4 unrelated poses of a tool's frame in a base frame.
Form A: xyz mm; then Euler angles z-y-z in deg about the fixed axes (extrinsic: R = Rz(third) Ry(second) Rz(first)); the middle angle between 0 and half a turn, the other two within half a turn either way.
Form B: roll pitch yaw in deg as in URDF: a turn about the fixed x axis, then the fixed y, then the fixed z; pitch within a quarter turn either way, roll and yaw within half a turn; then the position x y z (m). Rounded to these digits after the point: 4 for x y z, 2 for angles.
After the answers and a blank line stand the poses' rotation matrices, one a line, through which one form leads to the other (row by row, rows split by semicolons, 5 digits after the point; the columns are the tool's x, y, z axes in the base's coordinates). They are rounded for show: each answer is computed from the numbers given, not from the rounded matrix.
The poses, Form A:
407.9 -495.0 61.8 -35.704 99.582 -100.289
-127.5 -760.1 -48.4 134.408 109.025 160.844
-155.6 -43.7 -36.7 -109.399 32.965 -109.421
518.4 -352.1 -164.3 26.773 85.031 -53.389
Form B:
-106.13 53.20 156.67 0.4079 -0.4950 0.0618
115.77 -41.42 -126.86 -0.1275 -0.7601 -0.0484
-31.45 -10.41 144.12 -0.1556 -0.0437 -0.0367
79.08 62.80 26.87 0.5184 -0.3521 -0.1643

-0.55007 0.81634 -0.17612; 0.23724 -0.04946 -0.97019; -0.80071 -0.57546 -0.16646
-0.44989 0.00964 -0.89303; -0.59997 0.73743 0.31022; 0.66154 0.67535 -0.32598
-0.79690 -0.57638 -0.18093; 0.57644 -0.63590 -0.51317; 0.18073 -0.51324 0.83900
0.40770 0.69338 0.59414; 0.20657 0.56377 -0.79969; -0.88944 0.44876 0.08662

